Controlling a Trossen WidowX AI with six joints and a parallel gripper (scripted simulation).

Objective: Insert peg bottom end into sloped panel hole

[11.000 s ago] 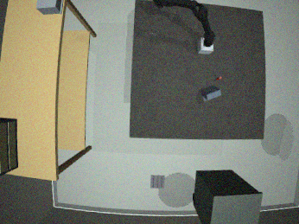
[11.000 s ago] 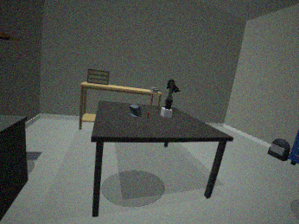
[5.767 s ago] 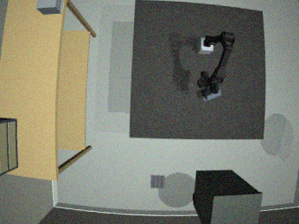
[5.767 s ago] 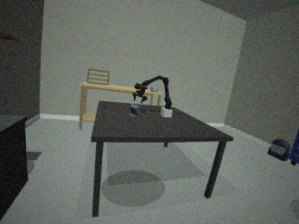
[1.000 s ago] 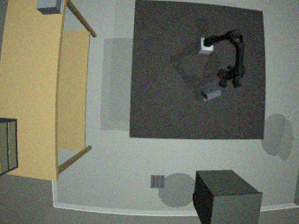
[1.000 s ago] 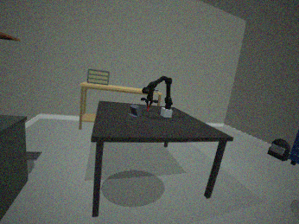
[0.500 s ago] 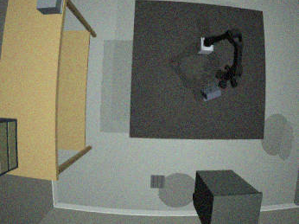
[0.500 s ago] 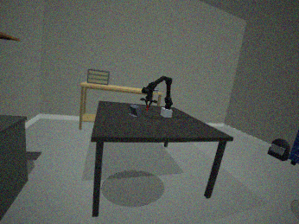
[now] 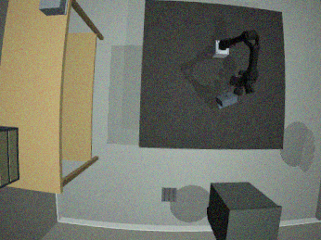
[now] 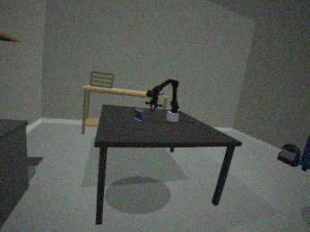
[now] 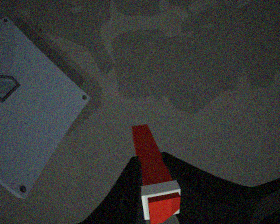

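Now: gripper tip 110 mm short of the sloped panel, 60 mm to the left of it and 50 mm above it. Round my gripper tip: red peg (20 mm above).
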